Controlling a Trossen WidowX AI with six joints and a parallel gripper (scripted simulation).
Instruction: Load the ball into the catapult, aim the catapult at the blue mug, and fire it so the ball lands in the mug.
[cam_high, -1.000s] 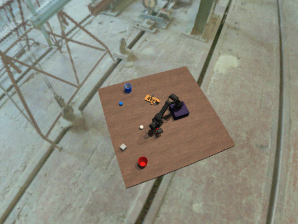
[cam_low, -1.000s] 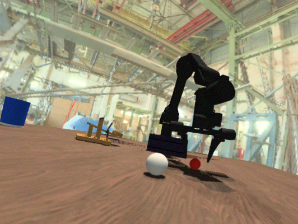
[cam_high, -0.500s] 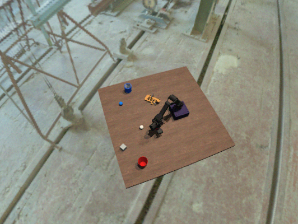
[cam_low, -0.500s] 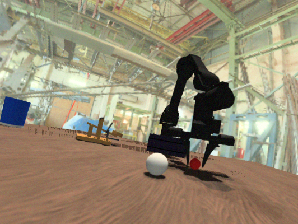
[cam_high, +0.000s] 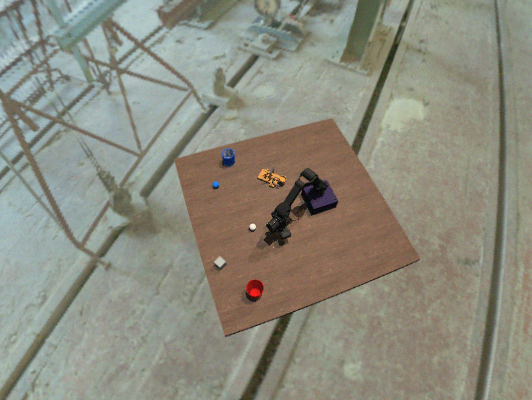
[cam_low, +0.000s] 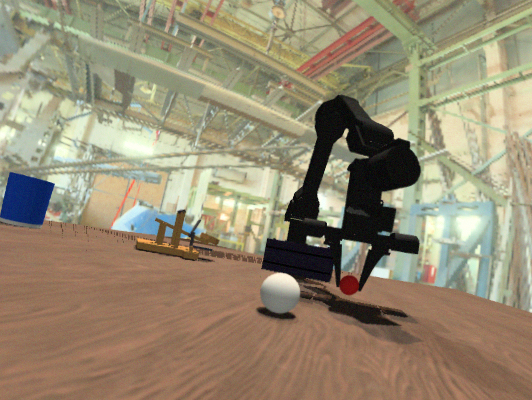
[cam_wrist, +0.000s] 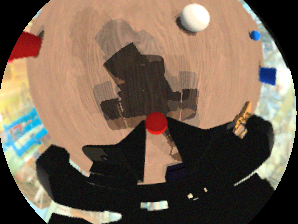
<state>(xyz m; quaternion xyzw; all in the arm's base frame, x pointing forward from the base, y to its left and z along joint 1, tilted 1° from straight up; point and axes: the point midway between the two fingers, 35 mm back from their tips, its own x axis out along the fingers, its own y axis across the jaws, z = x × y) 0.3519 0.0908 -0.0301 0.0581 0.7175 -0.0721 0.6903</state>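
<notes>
My gripper tip is now 340 mm to the left of the catapult, 170 mm past it and 30 mm below it. Also, from my gripper tip: red cup 340 mm ahead, 260 mm to the left, 10 mm above; small red ball 10 mm above; white ball 140 mm ahead, 110 mm to the right.
</notes>
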